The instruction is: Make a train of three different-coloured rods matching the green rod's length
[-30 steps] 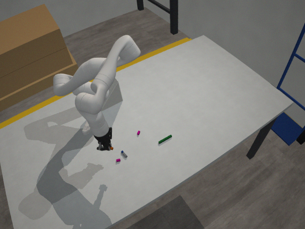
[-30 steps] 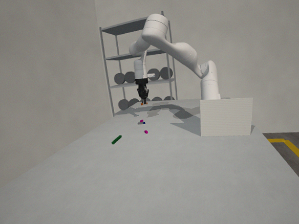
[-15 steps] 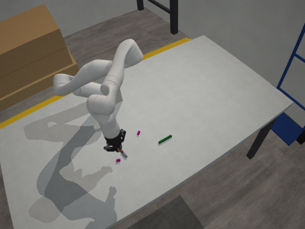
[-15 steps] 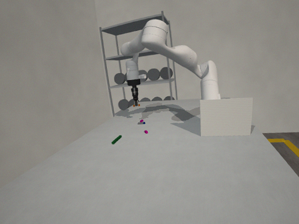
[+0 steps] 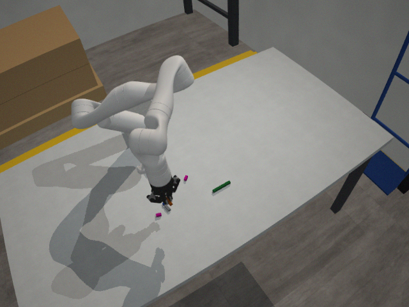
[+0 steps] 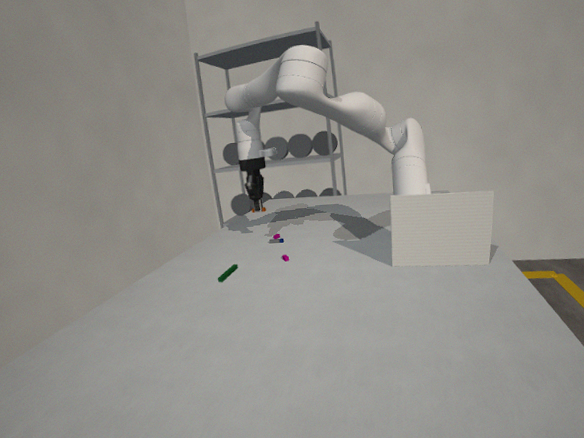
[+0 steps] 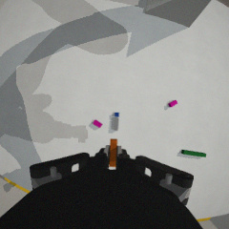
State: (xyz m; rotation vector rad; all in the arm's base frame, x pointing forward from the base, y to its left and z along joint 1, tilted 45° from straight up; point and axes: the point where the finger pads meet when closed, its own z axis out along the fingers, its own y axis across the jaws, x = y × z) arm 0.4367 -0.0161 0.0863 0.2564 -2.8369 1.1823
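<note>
My hand is 30 mm past the grey rod and 120 mm above it. The rest, counted from my hand: blue rod: 60 mm behind, 10 mm to the right, 120 mm below; then orange rod: 10 mm below; then green rod: 220 mm to the left, 120 mm below.
</note>
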